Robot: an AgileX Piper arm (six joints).
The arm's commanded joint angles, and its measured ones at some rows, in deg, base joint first. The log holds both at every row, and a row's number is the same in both.
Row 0, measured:
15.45 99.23 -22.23 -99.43 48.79 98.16
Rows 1 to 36, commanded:
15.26 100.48 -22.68 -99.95 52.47 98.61
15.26 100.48 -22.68 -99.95 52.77 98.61
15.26 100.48 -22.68 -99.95 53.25 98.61
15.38 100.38 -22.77 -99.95 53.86 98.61
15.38 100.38 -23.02 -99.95 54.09 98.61
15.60 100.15 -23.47 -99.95 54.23 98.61
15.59 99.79 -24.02 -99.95 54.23 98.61
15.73 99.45 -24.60 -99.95 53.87 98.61
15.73 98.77 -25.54 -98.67 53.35 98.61
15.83 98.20 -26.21 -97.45 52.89 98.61
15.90 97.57 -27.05 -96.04 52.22 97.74
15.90 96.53 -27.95 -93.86 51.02 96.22
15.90 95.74 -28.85 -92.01 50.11 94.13
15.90 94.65 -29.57 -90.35 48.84 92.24
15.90 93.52 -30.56 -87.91 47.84 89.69
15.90 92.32 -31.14 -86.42 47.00 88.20
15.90 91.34 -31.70 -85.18 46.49 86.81
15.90 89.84 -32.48 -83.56 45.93 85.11
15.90 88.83 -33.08 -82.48 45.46 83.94
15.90 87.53 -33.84 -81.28 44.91 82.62
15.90 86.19 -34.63 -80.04 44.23 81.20
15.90 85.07 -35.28 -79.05 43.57 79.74
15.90 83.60 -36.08 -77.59 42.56 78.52
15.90 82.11 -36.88 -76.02 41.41 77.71
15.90 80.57 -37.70 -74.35 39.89 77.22
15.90 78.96 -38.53 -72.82 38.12 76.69
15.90 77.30 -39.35 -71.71 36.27 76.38
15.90 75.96 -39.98 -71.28 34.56 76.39
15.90 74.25 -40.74 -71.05 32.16 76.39
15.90 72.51 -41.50 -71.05 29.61 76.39
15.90 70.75 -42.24 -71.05 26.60 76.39
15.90 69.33 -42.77 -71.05 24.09 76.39
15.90 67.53 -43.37 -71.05 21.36 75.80
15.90 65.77 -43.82 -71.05 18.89 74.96
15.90 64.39 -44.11 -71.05 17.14 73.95
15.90 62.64 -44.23 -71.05 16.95 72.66
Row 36, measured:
15.81 68.38 -42.92 -71.29 23.44 76.42
